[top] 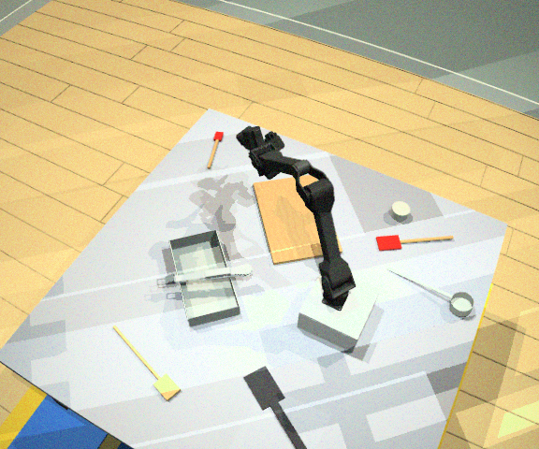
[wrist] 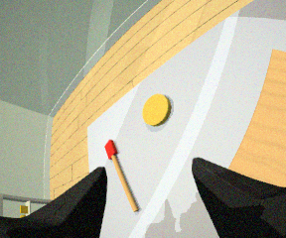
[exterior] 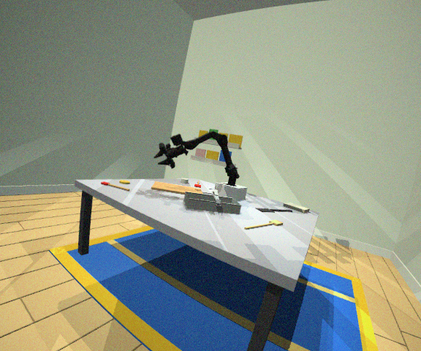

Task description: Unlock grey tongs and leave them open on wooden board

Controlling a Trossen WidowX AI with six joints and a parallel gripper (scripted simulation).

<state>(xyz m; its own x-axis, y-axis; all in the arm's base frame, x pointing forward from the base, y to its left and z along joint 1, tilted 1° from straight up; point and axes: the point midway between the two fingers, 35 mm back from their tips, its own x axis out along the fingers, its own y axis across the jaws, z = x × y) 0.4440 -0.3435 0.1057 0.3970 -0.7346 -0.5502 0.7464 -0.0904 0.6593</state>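
Now: the roasting tin 4 cm behind my gripper tip, 45 cm to the left of it and 16 cm below it. Round my gripper tip: wooden board: 19 cm behind, 8 cm to the left, 18 cm below; dark spatula: 45 cm behind, 73 cm to the left, 19 cm below.
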